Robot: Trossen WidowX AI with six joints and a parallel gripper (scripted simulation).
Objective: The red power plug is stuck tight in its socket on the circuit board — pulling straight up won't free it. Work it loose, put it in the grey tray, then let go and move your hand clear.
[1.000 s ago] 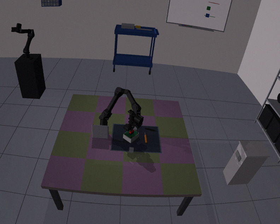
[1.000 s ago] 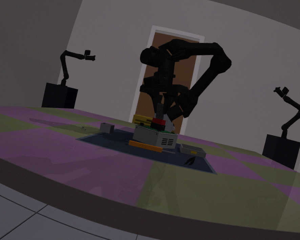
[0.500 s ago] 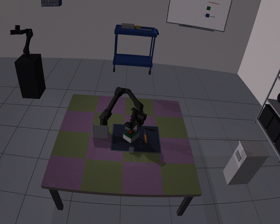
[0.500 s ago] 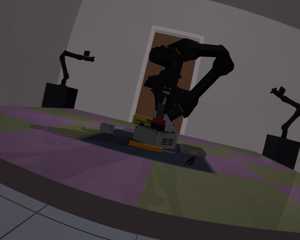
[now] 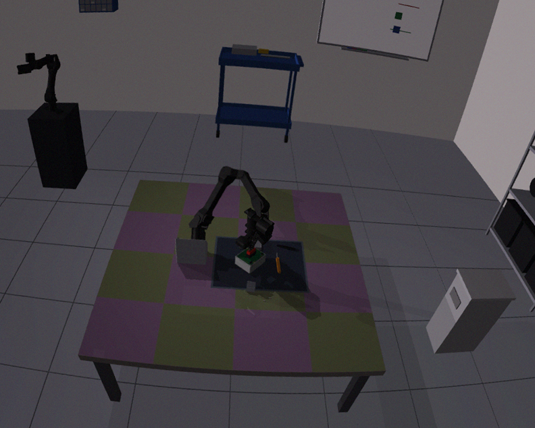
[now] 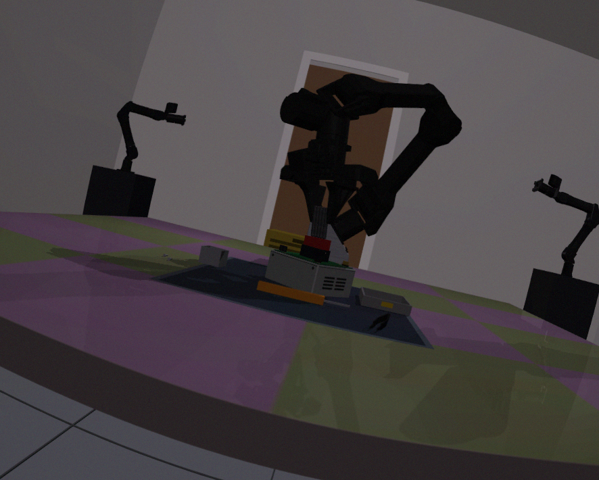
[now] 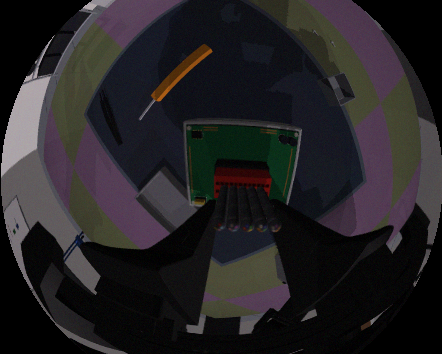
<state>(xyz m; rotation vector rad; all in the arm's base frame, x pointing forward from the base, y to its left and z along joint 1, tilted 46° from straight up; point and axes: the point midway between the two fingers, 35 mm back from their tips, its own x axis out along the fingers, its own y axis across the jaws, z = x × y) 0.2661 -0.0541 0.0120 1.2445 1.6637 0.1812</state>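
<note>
My gripper tip is now 30 mm above the red power plug. Round my gripper tip: dark mat 50 mm ahead, 120 mm below.
</note>
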